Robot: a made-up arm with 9 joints. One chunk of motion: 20 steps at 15 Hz.
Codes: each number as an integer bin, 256 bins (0 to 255) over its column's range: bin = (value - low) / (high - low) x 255, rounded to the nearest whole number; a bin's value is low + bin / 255 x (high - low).
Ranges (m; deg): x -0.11..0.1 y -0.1..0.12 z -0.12..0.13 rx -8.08..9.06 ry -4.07..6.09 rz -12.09..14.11
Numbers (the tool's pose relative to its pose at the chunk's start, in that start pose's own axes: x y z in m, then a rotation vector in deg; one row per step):
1: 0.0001 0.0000 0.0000 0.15 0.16 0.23
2: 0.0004 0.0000 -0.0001 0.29 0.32 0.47
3: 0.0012 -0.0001 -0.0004 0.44 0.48 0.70
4: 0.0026 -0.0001 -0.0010 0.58 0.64 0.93
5: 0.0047 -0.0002 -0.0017 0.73 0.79 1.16
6: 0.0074 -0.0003 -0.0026 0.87 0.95 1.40
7: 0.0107 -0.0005 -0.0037 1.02 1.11 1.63
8: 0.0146 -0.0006 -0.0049 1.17 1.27 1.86
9: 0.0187 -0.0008 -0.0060 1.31 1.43 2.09
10: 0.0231 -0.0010 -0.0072 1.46 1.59 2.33
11: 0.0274 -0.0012 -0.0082 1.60 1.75 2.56
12: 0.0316 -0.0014 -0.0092 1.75 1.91 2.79
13: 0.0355 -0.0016 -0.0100 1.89 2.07 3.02
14: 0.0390 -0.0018 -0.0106 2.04 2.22 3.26
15: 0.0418 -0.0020 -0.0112 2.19 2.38 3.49
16: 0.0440 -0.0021 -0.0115 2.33 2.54 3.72
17: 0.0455 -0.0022 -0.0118 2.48 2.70 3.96
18: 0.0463 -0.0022 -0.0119 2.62 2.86 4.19
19: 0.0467 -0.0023 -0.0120 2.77 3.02 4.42
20: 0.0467 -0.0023 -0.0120 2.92 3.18 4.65
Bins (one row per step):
1: 134 116 122 122 106 120
2: 134 116 122 125 110 122
3: 135 116 122 127 114 124
4: 137 116 121 129 118 127
5: 139 116 121 131 122 129
6: 143 116 120 133 126 131
7: 147 115 119 135 130 134
8: 151 115 117 138 134 136
9: 156 115 116 140 138 138
10: 162 115 115 142 142 140
11: 167 115 114 144 146 143
12: 172 114 113 146 150 145
13: 177 114 112 148 154 147
14: 181 114 112 151 158 149
15: 184 114 111 153 162 152
16: 187 113 111 155 166 154
17: 189 113 110 157 170 156
18: 190 113 110 159 174 158
19: 190 113 110 161 178 161
20: 190 113 110 164 182 163

